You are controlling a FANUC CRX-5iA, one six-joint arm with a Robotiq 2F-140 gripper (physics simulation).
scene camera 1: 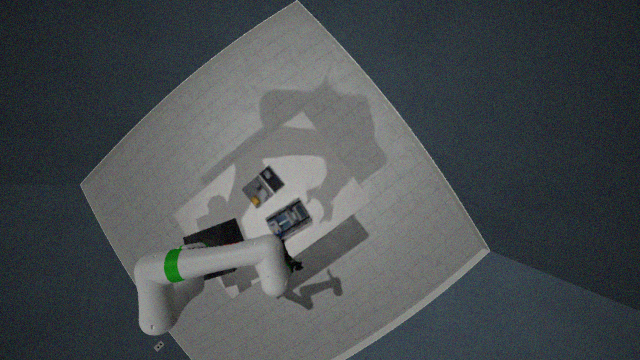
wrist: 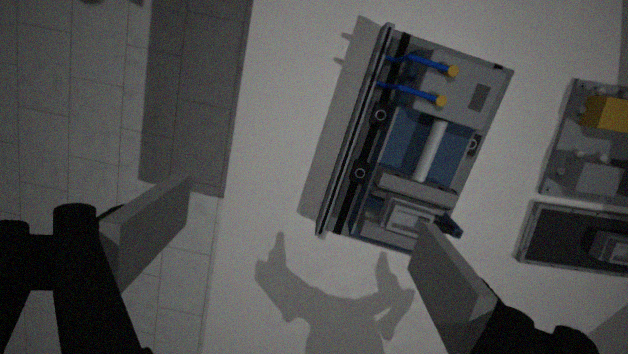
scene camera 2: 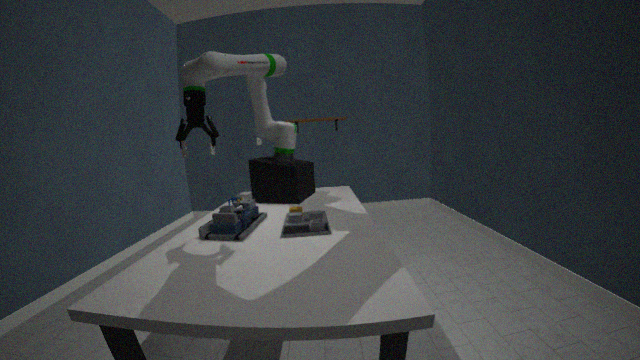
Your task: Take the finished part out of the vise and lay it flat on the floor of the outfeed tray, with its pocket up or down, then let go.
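Pixels of known places: gripper, fingertip midpoint: (scene camera 1: pixel 292 248) (wrist: pixel 303 223) (scene camera 2: pixel 198 155); arm's base, link origin: (scene camera 2: pixel 283 161).
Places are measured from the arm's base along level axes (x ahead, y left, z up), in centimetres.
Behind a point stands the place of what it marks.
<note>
The vise (scene camera 1: pixel 295 216) (scene camera 2: pixel 232 220) {x 59.6, y -21.1, z -17.1 cm} (wrist: pixel 400 145) {x 46.1, y -25.1, z -18.1 cm} stands on the table, with a blue body and grey jaws. The finished part (wrist: pixel 407 220) {x 54.9, y -24.0, z -14.0 cm}, a grey block with its pocket facing up, sits at the vise's lower end in the wrist view; it is too small to tell in the scene views. My gripper (scene camera 2: pixel 198 150) {x 46.3, y -36.3, z 8.8 cm} (wrist: pixel 303 223) {x 46.3, y -36.3, z 8.8 cm} is wide open and empty, pointing down high above the table, off to the side of the vise. The outfeed tray (scene camera 1: pixel 276 184) {x 60.1, y 1.8, z -23.4 cm} (wrist: pixel 526 231) {x 59.4, y -2.3, z -23.6 cm} is dark with a raised rim; a similar grey block (wrist: pixel 612 247) {x 59.8, y 9.2, z -20.3 cm} lies in it.
Two blue hoses (wrist: pixel 420 62) {x 36.0, y -25.1, z -13.2 cm} with yellow tips arch over the vise. A long rail (wrist: pixel 350 135) {x 45.3, y -31.6, z -19.1 cm} runs along its side. Beside the tray is a grey plate (scene camera 1: pixel 249 189) {x 42.5, y 14.2, z -23.3 cm} (wrist: pixel 562 135) {x 44.0, y -0.6, z -23.3 cm} with grey blocks and a yellow block (scene camera 1: pixel 255 201) {x 40.6, y 3.7, z -19.7 cm} (scene camera 2: pixel 295 209) {x 42.4, y 4.2, z -19.9 cm} (wrist: pixel 607 114) {x 40.5, y 2.3, z -19.7 cm}. A black pedestal (scene camera 2: pixel 282 180) {x 14.1, y -1.2, z -9.9 cm} bears the arm.
</note>
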